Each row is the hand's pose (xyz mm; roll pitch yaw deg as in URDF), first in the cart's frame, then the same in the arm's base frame.
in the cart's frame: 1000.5 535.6 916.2 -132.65 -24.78 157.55
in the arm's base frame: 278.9 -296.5 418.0 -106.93 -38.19 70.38
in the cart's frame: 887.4 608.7 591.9 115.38 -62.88 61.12
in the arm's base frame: 220.0 -74.7 152.2 132.29 -39.41 -25.84
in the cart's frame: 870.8 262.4 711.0 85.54 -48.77 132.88
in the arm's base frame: -66.4 -205.4 340.1 124.45 -47.99 29.81
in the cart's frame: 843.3 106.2 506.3 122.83 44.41 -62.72
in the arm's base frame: -280.6 -169.2 199.2 89.56 38.16 -158.54
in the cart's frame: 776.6 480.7 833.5 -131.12 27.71 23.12
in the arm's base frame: 152.5 -87.8 439.1 -135.88 53.04 -53.52
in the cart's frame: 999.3 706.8 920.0 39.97 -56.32 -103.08
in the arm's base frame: 437.9 -242.1 385.2 -11.07 -65.98 -131.03
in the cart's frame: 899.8 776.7 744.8 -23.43 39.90 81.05
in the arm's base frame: 425.6 -78.0 249.5 9.56 51.78 31.69
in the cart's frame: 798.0 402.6 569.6 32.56 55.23 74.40
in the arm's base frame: 2.8 -53.1 209.8 81.73 66.36 44.65
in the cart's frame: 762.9 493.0 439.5 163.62 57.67 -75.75
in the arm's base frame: 37.9 46.1 86.2 127.97 44.47 -177.50
